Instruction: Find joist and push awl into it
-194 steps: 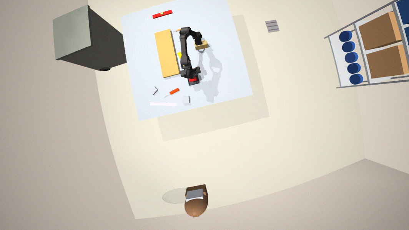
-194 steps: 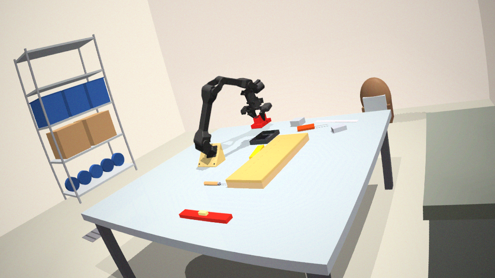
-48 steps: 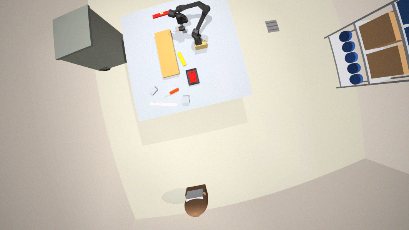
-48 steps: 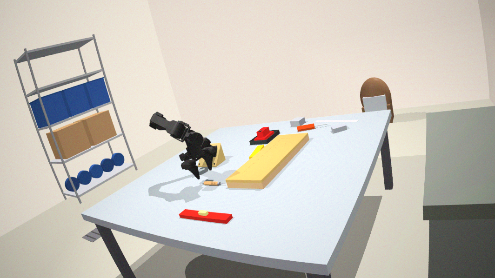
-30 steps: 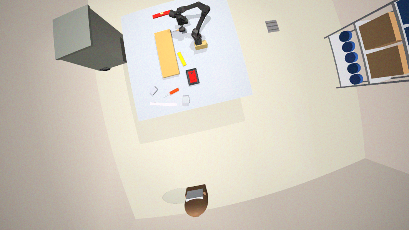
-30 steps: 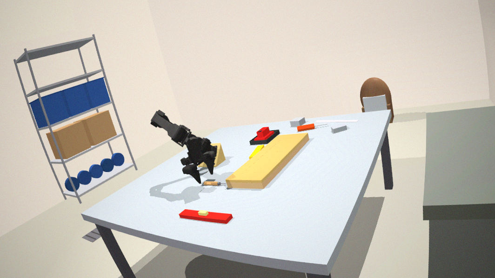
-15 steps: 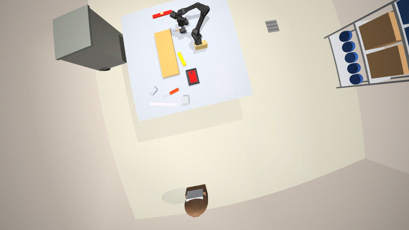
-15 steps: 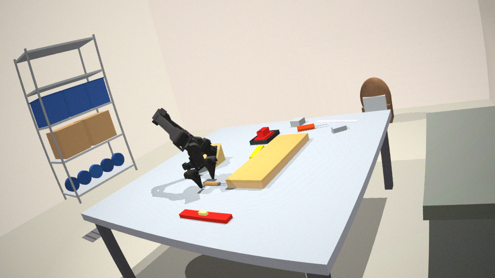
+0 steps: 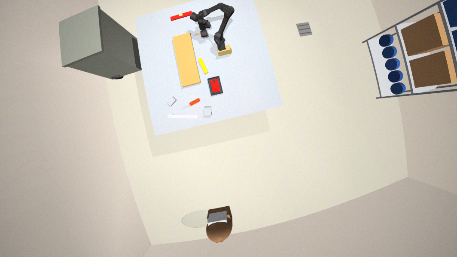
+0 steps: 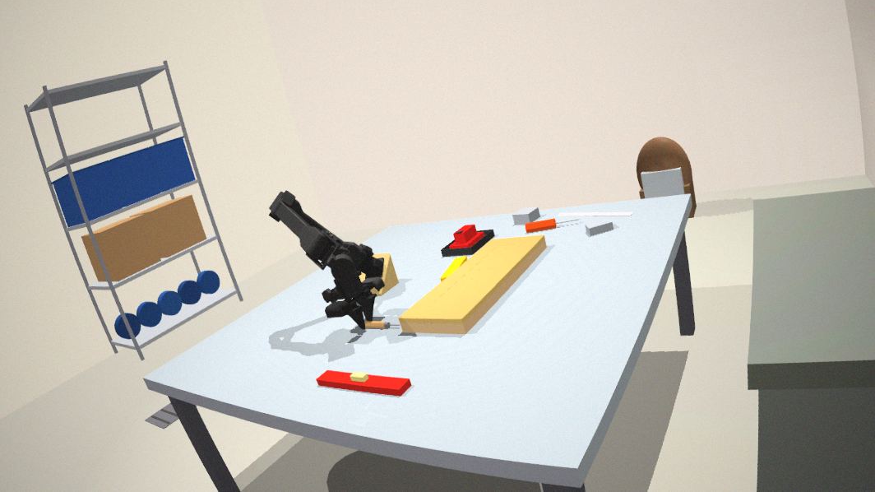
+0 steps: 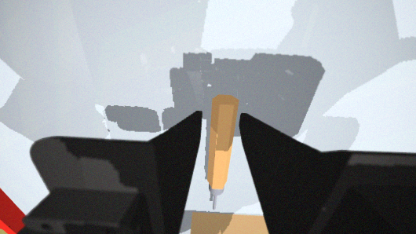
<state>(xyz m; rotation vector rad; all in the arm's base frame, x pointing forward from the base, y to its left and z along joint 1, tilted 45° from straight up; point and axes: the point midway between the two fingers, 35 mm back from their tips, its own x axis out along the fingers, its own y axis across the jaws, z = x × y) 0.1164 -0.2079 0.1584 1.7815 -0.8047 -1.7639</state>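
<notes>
Right now my gripper tip is 60 mm short of the awl. Round my gripper tip: red stud finder (550 mm to the left, 50 mm above, 40 mm ahead); then yellow block (340 mm to the left, 100 mm ahead, 10 mm above); then red level (270 mm to the right, 170 mm ahead, 10 mm above).
</notes>
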